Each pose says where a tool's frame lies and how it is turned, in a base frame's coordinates. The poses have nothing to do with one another.
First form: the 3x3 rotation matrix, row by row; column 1 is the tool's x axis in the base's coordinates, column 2 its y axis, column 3 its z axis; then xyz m. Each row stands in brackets.
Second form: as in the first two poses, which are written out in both.
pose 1, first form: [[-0.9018 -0.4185 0.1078], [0.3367 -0.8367 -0.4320], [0.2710 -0.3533 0.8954]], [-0.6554 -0.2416 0.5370]
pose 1, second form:
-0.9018 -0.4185 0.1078 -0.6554
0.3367 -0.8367 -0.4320 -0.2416
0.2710 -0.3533 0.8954 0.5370
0 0 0 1

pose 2, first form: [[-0.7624 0.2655 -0.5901], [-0.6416 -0.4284 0.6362], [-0.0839 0.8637 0.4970]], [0.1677 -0.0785 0.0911]
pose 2, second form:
-0.7624 0.2655 -0.5901 0.1677
-0.6416 -0.4284 0.6362 -0.0785
-0.0839 0.8637 0.4970 0.0911
0 0 0 1

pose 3, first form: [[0.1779 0.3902 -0.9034], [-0.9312 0.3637 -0.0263], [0.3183 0.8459 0.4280]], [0.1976 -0.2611 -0.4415]
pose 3, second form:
0.1779 0.3902 -0.9034 0.1976
-0.9312 0.3637 -0.0263 -0.2611
0.3183 0.8459 0.4280 -0.4415
0 0 0 1

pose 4, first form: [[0.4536 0.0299 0.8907], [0.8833 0.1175 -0.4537], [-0.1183 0.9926 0.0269]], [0.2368 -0.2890 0.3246]
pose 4, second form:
0.4536 0.0299 0.8907 0.2368
0.8833 0.1175 -0.4537 -0.2890
-0.1183 0.9926 0.0269 0.3246
0 0 0 1

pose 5, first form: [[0.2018 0.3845 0.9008], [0.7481 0.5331 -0.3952], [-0.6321 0.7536 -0.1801]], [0.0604 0.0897 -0.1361]
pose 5, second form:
0.2018 0.3845 0.9008 0.0604
0.7481 0.5331 -0.3952 0.0897
-0.6321 0.7536 -0.1801 -0.1361
0 0 0 1

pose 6, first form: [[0.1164 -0.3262 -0.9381], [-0.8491 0.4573 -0.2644], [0.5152 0.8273 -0.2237]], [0.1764 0.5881 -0.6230]
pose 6, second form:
0.1164 -0.3262 -0.9381 0.1764
-0.8491 0.4573 -0.2644 0.5881
0.5152 0.8273 -0.2237 -0.6230
0 0 0 1

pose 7, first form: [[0.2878 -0.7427 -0.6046], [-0.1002 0.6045 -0.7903], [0.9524 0.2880 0.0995]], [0.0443 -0.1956 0.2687]
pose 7, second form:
0.2878 -0.7427 -0.6046 0.0443
-0.1002 0.6045 -0.7903 -0.1956
0.9524 0.2880 0.0995 0.2687
0 0 0 1

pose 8, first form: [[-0.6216 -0.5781 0.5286], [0.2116 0.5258 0.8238], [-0.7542 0.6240 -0.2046]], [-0.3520 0.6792 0.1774]
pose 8, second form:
-0.6216 -0.5781 0.5286 -0.3520
0.2116 0.5258 0.8238 0.6792
-0.7542 0.6240 -0.2046 0.1774
0 0 0 1

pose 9, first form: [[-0.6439 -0.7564 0.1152], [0.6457 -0.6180 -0.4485], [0.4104 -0.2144 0.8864]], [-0.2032 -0.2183 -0.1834]
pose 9, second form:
-0.6439 -0.7564 0.1152 -0.2032
0.6457 -0.6180 -0.4485 -0.2183
0.4104 -0.2144 0.8864 -0.1834
0 0 0 1

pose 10, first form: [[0.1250 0.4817 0.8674], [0.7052 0.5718 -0.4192], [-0.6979 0.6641 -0.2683]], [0.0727 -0.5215 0.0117]
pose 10, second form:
0.1250 0.4817 0.8674 0.0727
0.7052 0.5718 -0.4192 -0.5215
-0.6979 0.6641 -0.2683 0.0117
0 0 0 1

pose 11, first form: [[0.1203 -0.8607 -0.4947], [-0.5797 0.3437 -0.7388], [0.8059 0.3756 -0.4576]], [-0.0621 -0.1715 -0.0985]
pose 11, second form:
0.1203 -0.8607 -0.4947 -0.0621
-0.5797 0.3437 -0.7388 -0.1715
0.8059 0.3756 -0.4576 -0.0985
0 0 0 1

